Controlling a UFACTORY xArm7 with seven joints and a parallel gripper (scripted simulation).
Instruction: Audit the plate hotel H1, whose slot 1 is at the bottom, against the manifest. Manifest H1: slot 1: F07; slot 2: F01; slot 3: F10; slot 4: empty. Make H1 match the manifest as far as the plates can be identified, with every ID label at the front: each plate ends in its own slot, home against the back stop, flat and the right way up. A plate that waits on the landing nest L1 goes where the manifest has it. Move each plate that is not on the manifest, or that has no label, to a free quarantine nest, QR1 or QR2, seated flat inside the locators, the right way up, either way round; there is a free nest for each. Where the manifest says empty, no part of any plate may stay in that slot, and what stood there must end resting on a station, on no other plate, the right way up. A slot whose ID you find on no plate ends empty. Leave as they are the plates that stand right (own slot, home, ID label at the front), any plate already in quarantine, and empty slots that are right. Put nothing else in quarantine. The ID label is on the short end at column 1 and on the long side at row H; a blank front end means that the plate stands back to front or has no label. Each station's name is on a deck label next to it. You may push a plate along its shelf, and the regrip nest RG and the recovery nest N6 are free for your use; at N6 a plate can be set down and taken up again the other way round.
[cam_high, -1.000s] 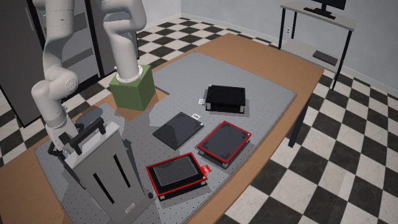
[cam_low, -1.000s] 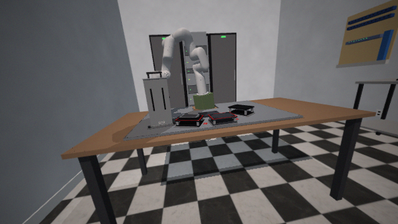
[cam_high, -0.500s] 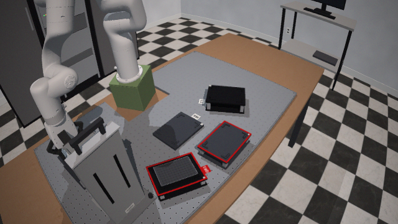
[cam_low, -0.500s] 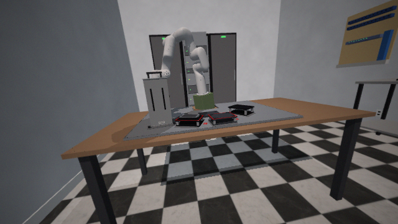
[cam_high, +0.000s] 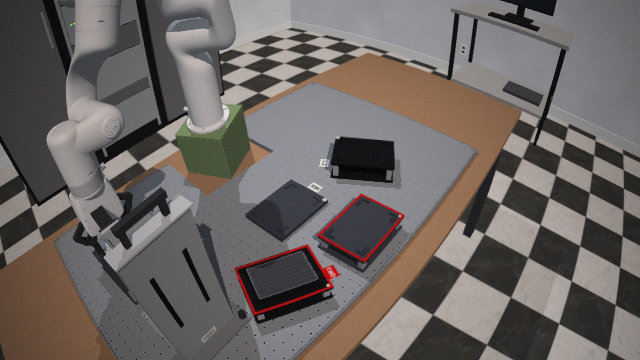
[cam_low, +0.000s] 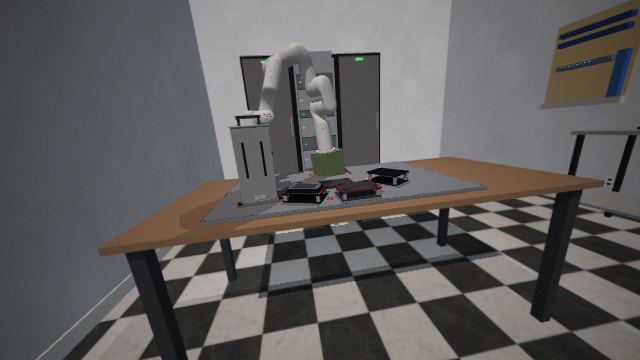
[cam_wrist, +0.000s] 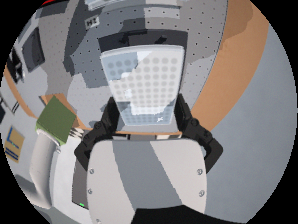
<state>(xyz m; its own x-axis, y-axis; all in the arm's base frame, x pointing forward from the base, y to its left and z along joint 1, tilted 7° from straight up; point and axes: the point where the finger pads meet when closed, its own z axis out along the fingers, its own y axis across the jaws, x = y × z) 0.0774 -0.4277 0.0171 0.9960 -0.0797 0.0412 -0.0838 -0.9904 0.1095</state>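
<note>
Now: the pale well plate 10 mm below my hand and 10 mm ahead of it. Also, from my hand: dark plate 340 mm ahead, 160 mm to the left, 60 mm below.
</note>
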